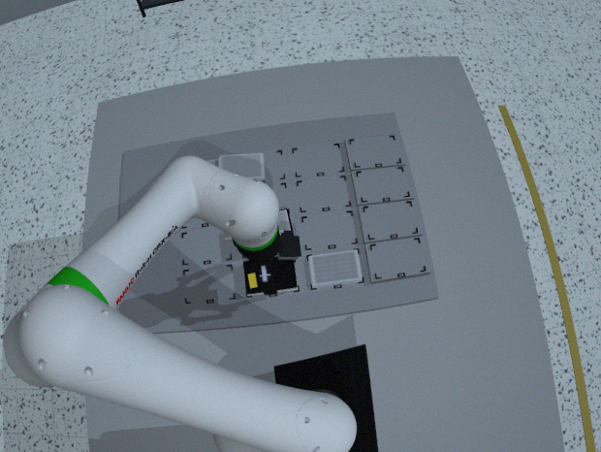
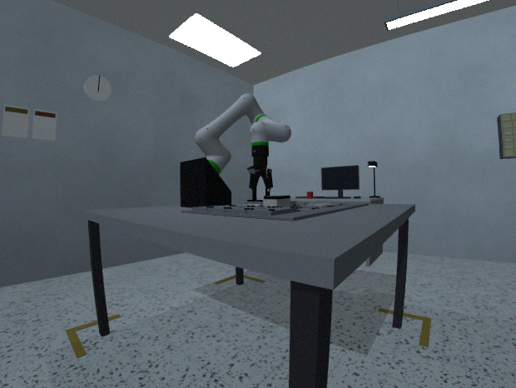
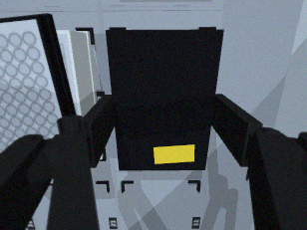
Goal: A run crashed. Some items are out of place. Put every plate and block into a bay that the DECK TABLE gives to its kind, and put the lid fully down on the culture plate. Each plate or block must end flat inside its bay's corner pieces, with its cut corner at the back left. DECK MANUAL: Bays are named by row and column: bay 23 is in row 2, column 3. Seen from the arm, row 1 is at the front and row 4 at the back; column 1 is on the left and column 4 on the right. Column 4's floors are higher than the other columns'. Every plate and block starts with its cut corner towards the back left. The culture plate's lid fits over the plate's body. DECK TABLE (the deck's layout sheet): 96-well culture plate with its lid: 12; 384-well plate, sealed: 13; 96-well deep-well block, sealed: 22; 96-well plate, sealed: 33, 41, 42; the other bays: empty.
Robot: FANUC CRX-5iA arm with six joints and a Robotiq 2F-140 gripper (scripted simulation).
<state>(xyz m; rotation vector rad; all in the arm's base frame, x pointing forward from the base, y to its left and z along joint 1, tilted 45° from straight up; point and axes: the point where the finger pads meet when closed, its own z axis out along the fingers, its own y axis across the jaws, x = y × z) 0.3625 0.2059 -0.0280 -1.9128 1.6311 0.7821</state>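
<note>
My hand is 20 mm above the black lid. Also, from my hand: culture plate (40 mm below); then deep-well block (110 mm ahead, 10 mm to the left, 30 mm below); then dark-sided plate (110 mm ahead, 10 mm to the left).
</note>
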